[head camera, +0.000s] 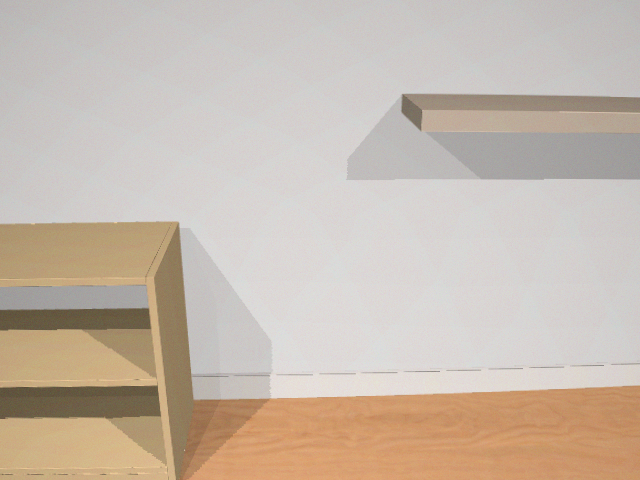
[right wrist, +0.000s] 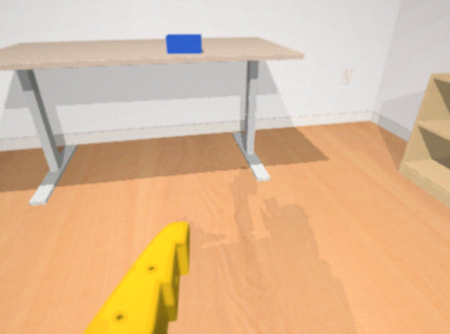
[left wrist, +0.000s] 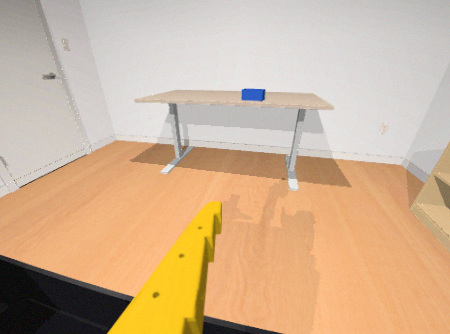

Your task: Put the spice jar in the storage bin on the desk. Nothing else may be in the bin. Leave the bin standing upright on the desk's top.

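Note:
A blue storage bin stands upright near the front edge of the light wooden desk, right of the desk's middle. Its inside is hidden in both wrist views. The spice jar does not show in any of the three views. In the left wrist view one yellow notched jaw of my left gripper shows, so it is fully open. In the right wrist view one yellow notched jaw of my right gripper shows, so it is fully open too. Both are well short of the desk, with floor beyond their tips.
In the head view an open wooden bookcase stands at the left against the wall, and a wall shelf hangs at the upper right. The bookcase's edge also shows at the right in both wrist views. A door is at the far left.

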